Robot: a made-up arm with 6 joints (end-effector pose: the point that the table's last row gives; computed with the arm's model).
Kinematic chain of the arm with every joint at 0, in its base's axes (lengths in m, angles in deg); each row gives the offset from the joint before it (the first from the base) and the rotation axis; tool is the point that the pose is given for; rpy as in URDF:
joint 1: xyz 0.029 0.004 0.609 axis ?
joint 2: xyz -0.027 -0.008 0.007 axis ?
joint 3: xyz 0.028 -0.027 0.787 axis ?
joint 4: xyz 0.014 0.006 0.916 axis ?
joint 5: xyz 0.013 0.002 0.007 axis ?
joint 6: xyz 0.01 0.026 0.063 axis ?
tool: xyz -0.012 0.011 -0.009 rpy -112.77 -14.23 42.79
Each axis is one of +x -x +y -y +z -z.
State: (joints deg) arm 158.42 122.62 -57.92 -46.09 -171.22 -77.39
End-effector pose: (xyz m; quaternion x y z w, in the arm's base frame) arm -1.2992 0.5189 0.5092 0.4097 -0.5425 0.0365 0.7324
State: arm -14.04 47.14 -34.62 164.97 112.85 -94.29
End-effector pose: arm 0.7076 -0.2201 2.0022 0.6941 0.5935 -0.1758 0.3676
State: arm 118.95 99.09 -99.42 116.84 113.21 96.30
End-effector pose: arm -0.3337 0.6182 1.3652 -0.0449 -0.3344 -0.5192 0.7852
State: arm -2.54 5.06 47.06 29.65 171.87 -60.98
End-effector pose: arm 0.7829 -0.0169 1.9315 -0.0124 -0.3007 -0.8719 0.3864
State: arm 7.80 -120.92 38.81 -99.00 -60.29 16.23
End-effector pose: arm -1.6018 -0.2182 0.4194 -0.5300 0.0269 -0.8397 0.1148
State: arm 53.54 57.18 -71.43 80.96 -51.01 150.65
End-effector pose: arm 0.3097 0.3060 1.9576 -0.5912 0.3165 0.0573 0.7396
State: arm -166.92 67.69 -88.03 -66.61 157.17 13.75
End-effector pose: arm -0.4358 -0.0531 1.7307 0.2125 -0.1818 -0.8543 0.4382
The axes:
joint 1: +z
joint 2: +y
joint 3: +y
joint 4: +z
joint 5: +y
joint 6: +z

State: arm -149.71 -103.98 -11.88 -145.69 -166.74 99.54
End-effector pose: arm 1.3821 0.8414 0.0935 -0.2686 -0.9534 0.1358 0.0217
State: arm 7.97 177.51 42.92 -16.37 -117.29 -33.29
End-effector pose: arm -0.5677 -0.0557 -0.8657 -0.5585 0.1928 0.7088 0.3853
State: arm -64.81 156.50 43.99 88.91 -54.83 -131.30
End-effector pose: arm -0.0391 0.0441 -1.0363 0.4236 0.7470 0.4891 0.1529
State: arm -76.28 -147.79 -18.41 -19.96 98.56 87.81
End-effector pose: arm -0.1886 0.7421 -0.9053 0.8343 0.4973 -0.2337 0.0451
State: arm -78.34 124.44 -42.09 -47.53 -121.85 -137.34
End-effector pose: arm 0.3592 -1.4751 0.2668 0.3254 -0.4622 0.7588 0.3236
